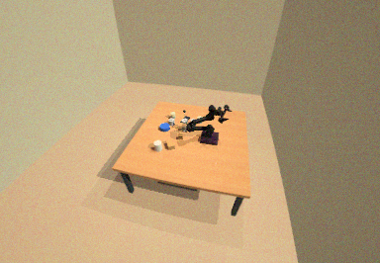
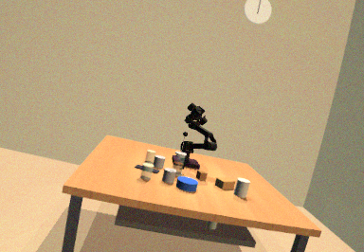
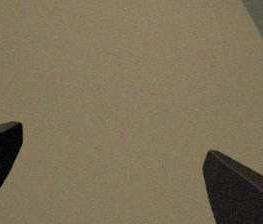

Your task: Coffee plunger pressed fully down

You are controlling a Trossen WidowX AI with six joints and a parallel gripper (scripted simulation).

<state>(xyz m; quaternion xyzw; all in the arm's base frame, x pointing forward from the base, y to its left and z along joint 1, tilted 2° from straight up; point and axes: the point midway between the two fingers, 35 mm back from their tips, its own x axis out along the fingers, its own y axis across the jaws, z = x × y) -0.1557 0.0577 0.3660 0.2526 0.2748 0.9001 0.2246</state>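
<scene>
The coffee press lies 480 mm ahead of my gripper tip, 150 mm to the right of it and 270 mm below it. Also, from my gripper tip: blue disc (740 mm ahead, 120 mm to the right, 380 mm below).
</scene>
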